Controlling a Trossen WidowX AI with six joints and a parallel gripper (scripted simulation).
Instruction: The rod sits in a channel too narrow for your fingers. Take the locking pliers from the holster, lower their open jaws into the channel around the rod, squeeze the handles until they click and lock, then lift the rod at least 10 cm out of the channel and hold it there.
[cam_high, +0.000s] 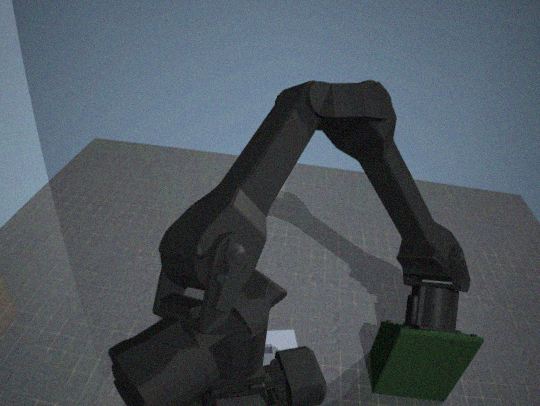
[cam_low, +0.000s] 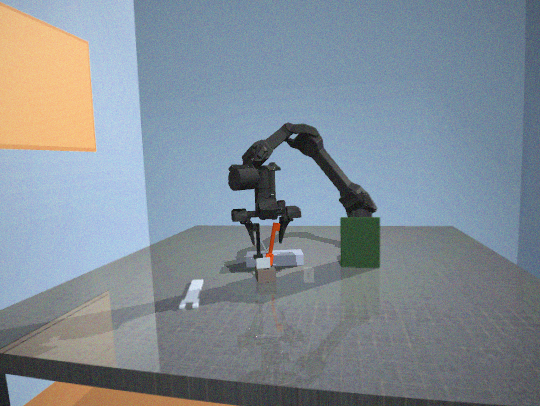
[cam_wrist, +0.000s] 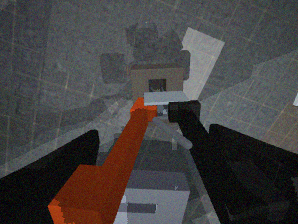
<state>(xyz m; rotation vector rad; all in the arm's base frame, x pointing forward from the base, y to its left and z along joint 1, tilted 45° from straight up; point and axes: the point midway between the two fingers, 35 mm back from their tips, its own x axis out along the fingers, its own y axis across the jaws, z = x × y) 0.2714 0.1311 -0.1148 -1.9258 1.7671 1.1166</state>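
Right now my gripper tip is 10 mm past the orange handle and 10 mm to the left of it. Also, from my gripper tip: brown holster: 10 mm ahead, 90 mm below; then small white forked piece: 160 mm ahead, 160 mm to the left, 100 mm below; then grey channel block: 10 mm ahead, 160 mm to the right, 80 mm below.
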